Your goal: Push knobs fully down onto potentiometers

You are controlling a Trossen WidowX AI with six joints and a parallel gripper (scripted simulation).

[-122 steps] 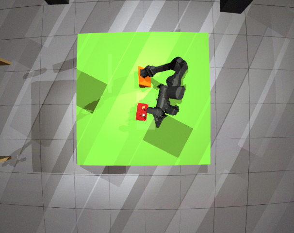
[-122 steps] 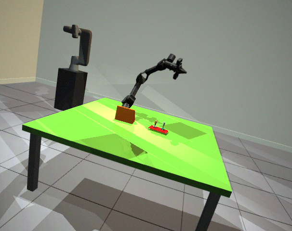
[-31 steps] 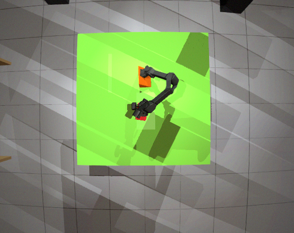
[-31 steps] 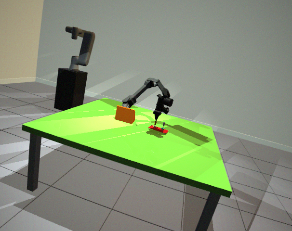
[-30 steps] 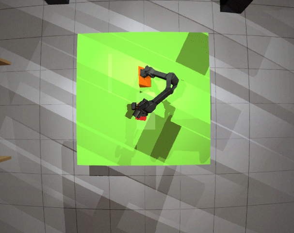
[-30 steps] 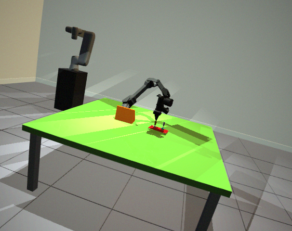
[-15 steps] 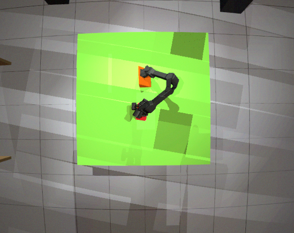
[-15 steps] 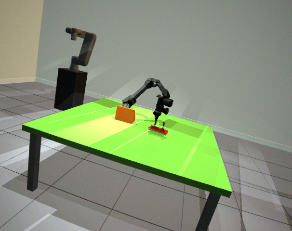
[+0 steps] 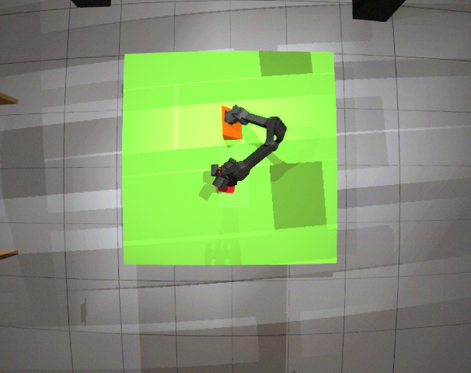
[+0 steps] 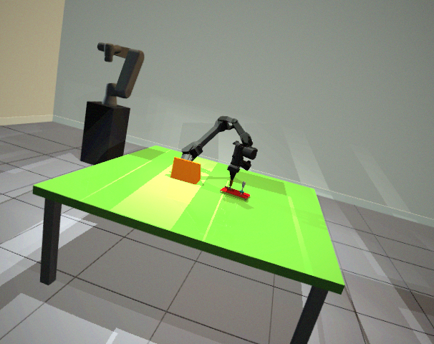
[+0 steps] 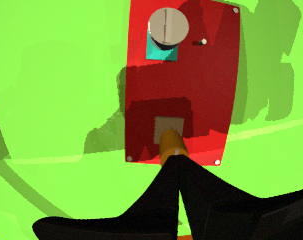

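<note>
My gripper tip is 10 mm above the yellow-orange knob. From my gripper tip the other things lie so: grey knob: 70 mm ahead.
</note>
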